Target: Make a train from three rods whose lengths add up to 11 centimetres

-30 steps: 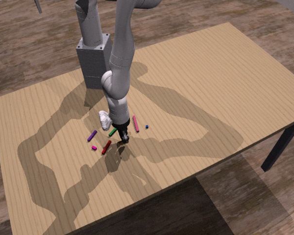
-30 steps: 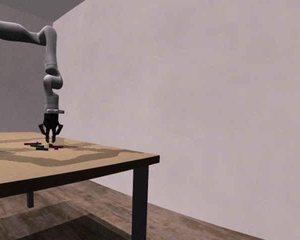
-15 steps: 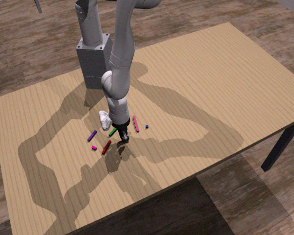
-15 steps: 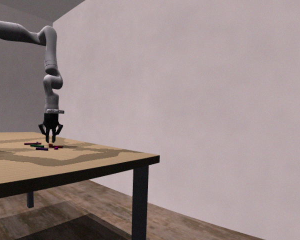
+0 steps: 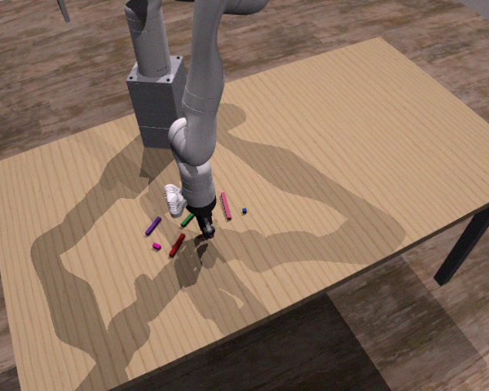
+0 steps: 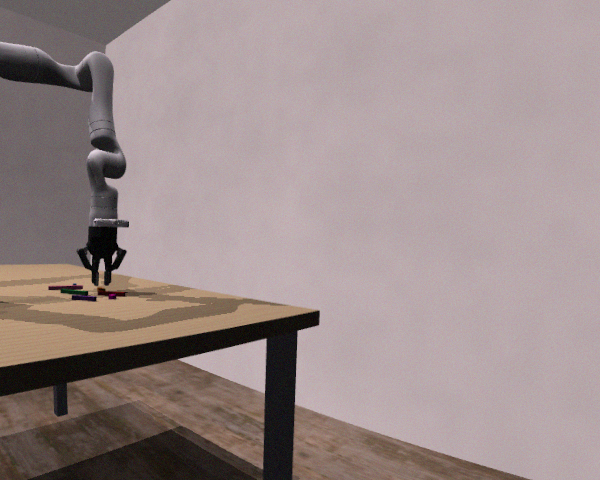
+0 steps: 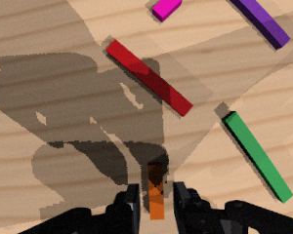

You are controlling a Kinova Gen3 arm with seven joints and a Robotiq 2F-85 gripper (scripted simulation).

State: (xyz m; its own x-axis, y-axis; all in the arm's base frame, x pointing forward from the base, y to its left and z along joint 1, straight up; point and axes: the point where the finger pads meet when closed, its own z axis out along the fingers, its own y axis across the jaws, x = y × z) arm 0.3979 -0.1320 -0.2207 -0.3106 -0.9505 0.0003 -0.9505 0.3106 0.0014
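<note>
The orange rod is 3 cm below my hand. Also, from my hand: red rod: 2 cm behind, 8 cm to the right, 3 cm below; pink rod: 5 cm behind, 10 cm to the left, 3 cm below; green rod: 8 cm behind, 1 cm to the left, 3 cm below.
</note>
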